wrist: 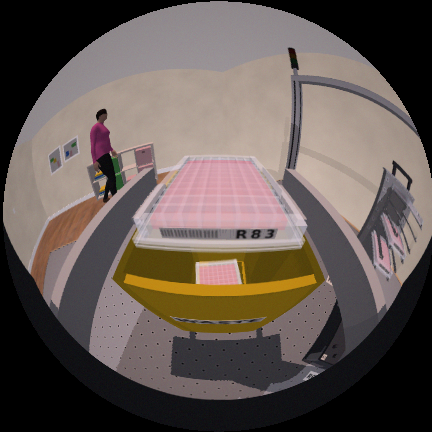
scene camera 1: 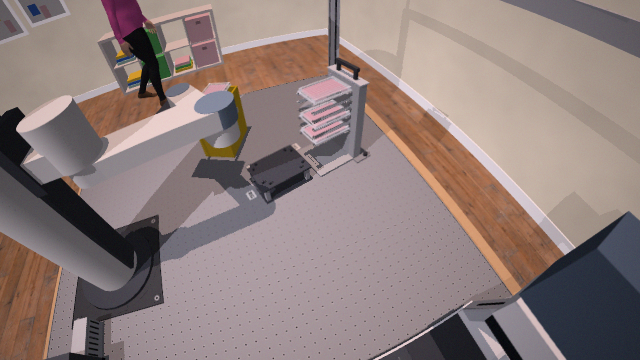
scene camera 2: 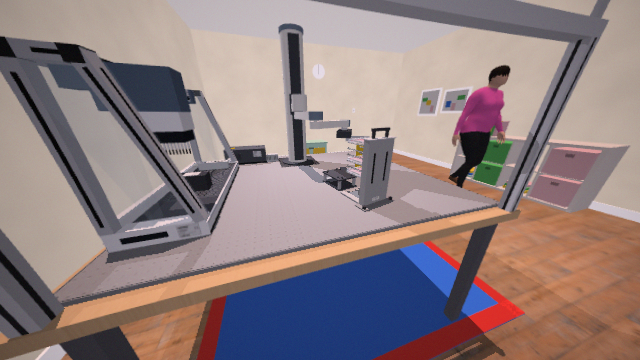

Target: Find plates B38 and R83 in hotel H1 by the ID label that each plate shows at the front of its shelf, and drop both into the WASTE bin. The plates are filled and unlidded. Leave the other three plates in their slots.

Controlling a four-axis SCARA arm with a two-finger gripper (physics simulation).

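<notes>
My gripper is shut on plate R83, a pink-filled, unlidded plate held level, its label facing the wrist camera. The plate is above the yellow WASTE bin. Another pink-filled plate lies inside the bin; its label cannot be read. In scene camera 1 the arm hides the fingers and much of the bin. Hotel H1 stands to the right of the bin, with pink plates at its top shelf, a middle shelf and a lower shelf. Their labels are unreadable here.
A low dark stand is in front of the hotel, near the bin. A large blue-grey machine stands at the table's other end. A person in a pink top is beyond the table near a bookshelf.
</notes>
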